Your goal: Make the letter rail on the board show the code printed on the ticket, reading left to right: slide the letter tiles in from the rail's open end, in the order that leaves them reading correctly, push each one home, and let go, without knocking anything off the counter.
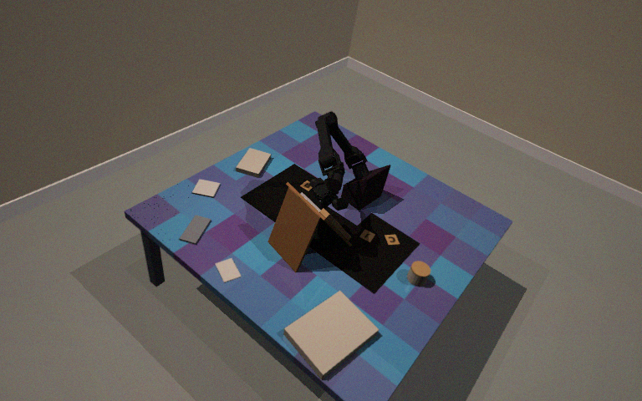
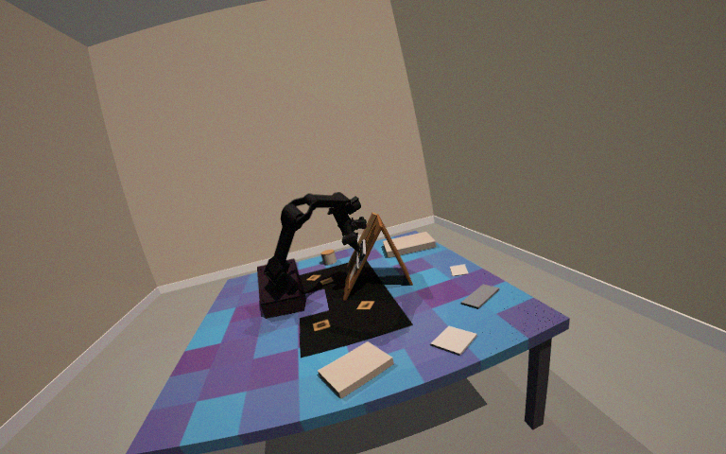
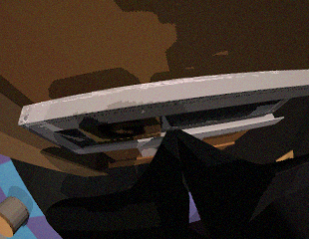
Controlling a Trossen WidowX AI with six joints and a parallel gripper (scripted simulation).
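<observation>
Right now the tan letter tile is 3 cm to the left of my gripper tip, 1 cm below it and 1 cm ahead of it. The rest, counted from my gripper tip: large cream slab: 39 cm to the left, 27 cm ahead, 15 cm below; ticket: 8 cm below, 4 cm behind; black mat: 17 cm below, 15 cm behind, 5 cm to the right.
</observation>
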